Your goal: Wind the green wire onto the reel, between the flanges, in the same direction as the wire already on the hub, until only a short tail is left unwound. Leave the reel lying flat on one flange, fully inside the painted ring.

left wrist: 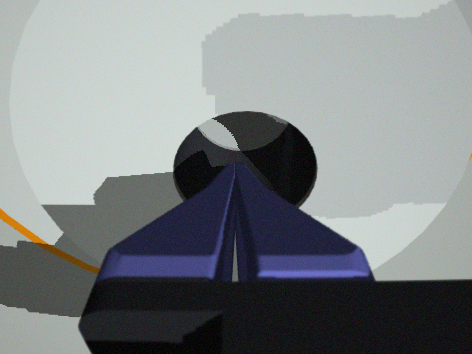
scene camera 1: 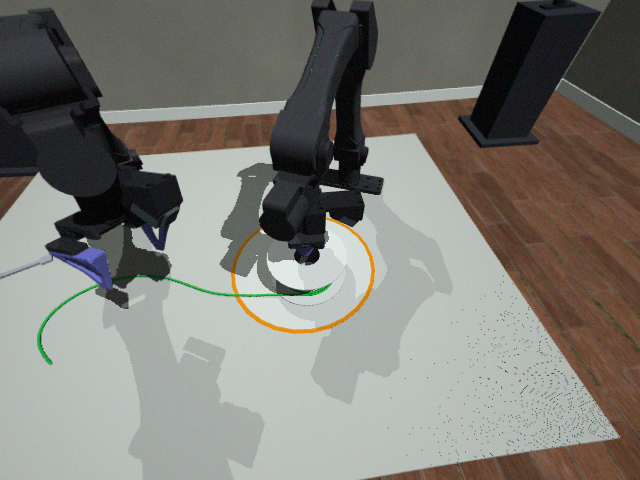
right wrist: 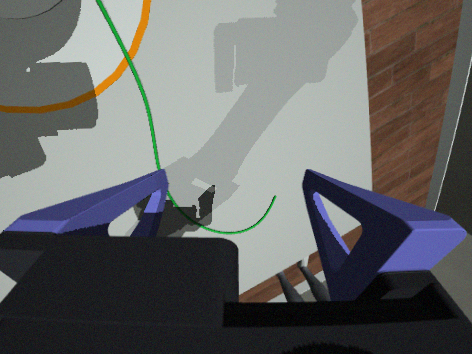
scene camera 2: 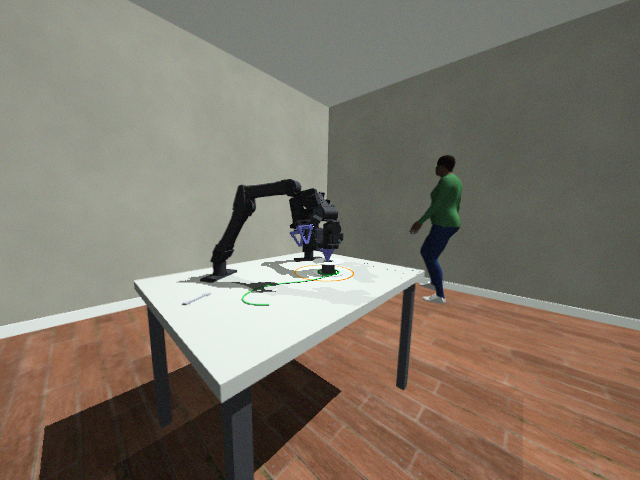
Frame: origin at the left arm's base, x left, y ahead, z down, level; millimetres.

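Where they show: left gripper, between the fingertips: [left wrist: 235, 176] [scene camera 1: 305, 254] [scene camera 2: 327, 261]; right gripper, between the fingertips: [scene camera 1: 136, 267] [right wrist: 235, 177] [scene camera 2: 303, 245]; left arm's base, origin of its link: [scene camera 1: 348, 181] [scene camera 2: 308, 259]; right arm's base, origin of its link: [scene camera 2: 220, 275].
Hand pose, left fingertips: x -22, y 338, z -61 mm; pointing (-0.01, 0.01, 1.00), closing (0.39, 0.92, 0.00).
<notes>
Things, the pixels of their top centre, and the offset from my left fingertips. Level surfaces: height alone.
- reel, centre of its top: [left wrist: 245, 177] [scene camera 1: 306, 254] [scene camera 2: 328, 260] dx +4, dy +2, dz -4 mm
- thin pale grey rod, centre of its top: [scene camera 1: 19, 267] [scene camera 2: 197, 297] dx -616, dy +167, dz +54 mm
- white table, height of its surface: dz +61 mm
The reel [scene camera 1: 330, 266] [left wrist: 100, 100] lies flat on one flange inside the orange ring [scene camera 1: 373, 273] [scene camera 2: 353, 273] [right wrist: 120, 70]. Its upper flange is white with a dark round hole in the middle. The green wire [scene camera 1: 248, 295] [scene camera 2: 289, 283] [right wrist: 148, 115] leaves the hub between the flanges, crosses the ring and curves to a free end at the left in scene camera 1. My left gripper [scene camera 1: 306, 256] [scene camera 2: 327, 259] [left wrist: 235, 176] is shut and empty, its tips at the reel's hole; their exact depth is unclear. My right gripper [scene camera 1: 135, 268] [right wrist: 235, 177] is open and empty above the wire.
A thin pale grey rod [scene camera 1: 23, 267] [scene camera 2: 196, 298] lies on the white table [scene camera 1: 439, 413] [scene camera 2: 289, 330], to the left of the wire. A dark pedestal [scene camera 1: 522, 72] stands on the floor behind the table. A person [scene camera 2: 447, 206] in a green top stands beyond the table.
</notes>
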